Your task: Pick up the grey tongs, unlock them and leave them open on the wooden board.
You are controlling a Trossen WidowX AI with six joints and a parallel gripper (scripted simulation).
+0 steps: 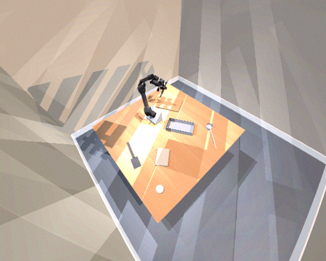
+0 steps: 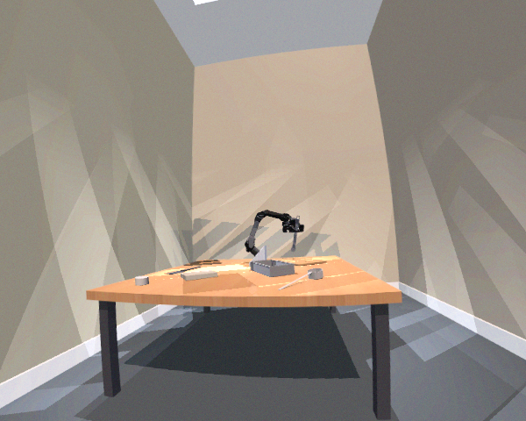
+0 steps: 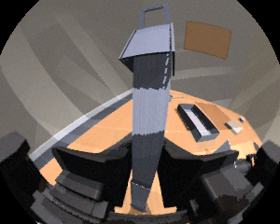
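My gripper tip is now 10 mm short of the wooden board and 230 mm above it. From my gripper tip the other things lie so: white block 560 mm ahead, 590 mm to the right, 220 mm below; then black spatula 340 mm ahead, 800 mm to the right, 230 mm below; then grey roasting tin 420 mm ahead, 190 mm to the right, 210 mm below.
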